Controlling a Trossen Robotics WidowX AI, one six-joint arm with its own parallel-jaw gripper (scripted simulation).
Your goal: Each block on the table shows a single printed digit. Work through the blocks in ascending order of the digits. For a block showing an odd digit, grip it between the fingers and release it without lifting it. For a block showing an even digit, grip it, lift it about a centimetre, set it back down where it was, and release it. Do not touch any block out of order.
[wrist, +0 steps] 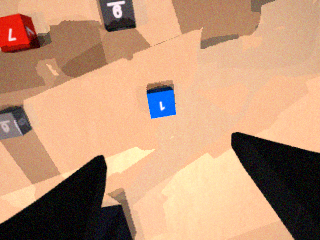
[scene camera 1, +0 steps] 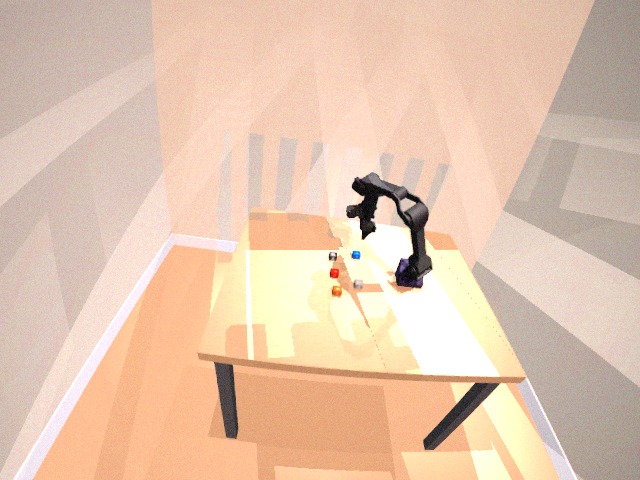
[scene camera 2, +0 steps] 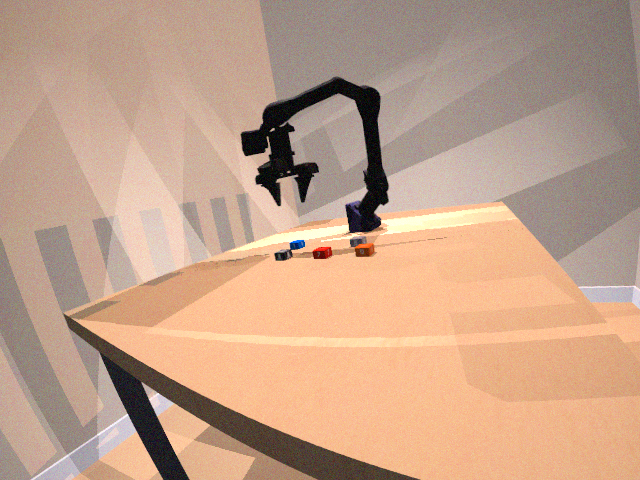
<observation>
My gripper (scene camera 2: 290,204) is open and holds nothing. Also in view: a blue block (wrist: 161,102).
My gripper also shows in the wrist view (wrist: 169,150).
</observation>
